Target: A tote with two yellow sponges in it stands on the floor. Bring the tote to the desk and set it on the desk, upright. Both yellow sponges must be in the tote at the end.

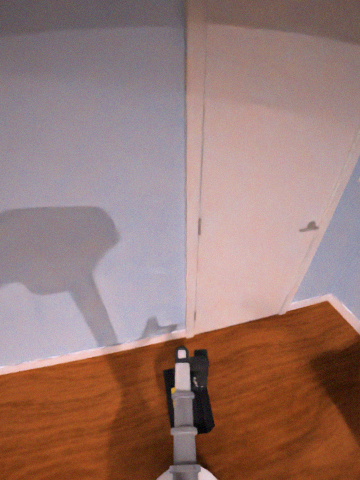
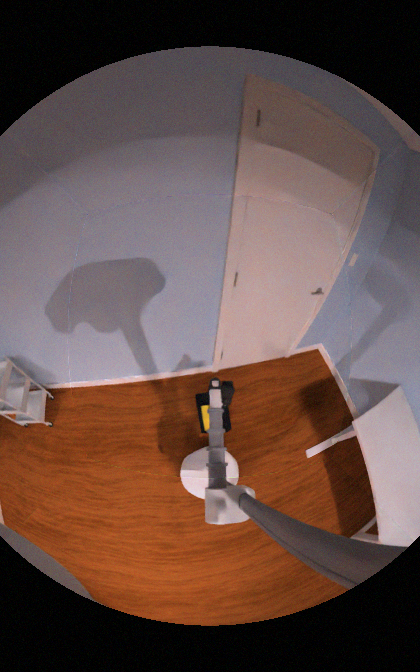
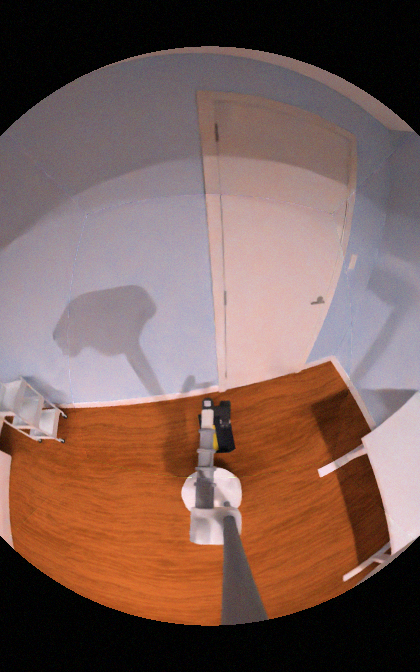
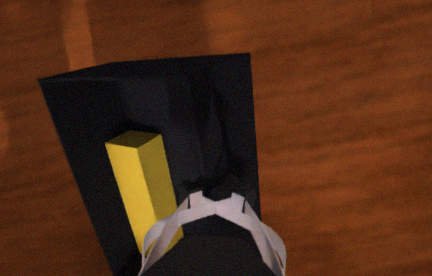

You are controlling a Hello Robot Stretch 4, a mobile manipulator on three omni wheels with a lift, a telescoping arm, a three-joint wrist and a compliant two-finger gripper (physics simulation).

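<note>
The black tote hangs or leans tilted in front of the robot, low near the floor, with its left side lower. Whether an edge touches the floor cannot be told. My gripper is shut on the rim of its right long wall; the dark fingertips barely show against the tote. A yellow sponge lies inside along the lower left wall, partly behind the finger. A second sponge cannot be made out. A white table, likely the desk, stands at the right.
The wall and the closed door are close beyond the tote. A white shelf cart stands at the far left. The table's legs reach out over the floor at the right.
</note>
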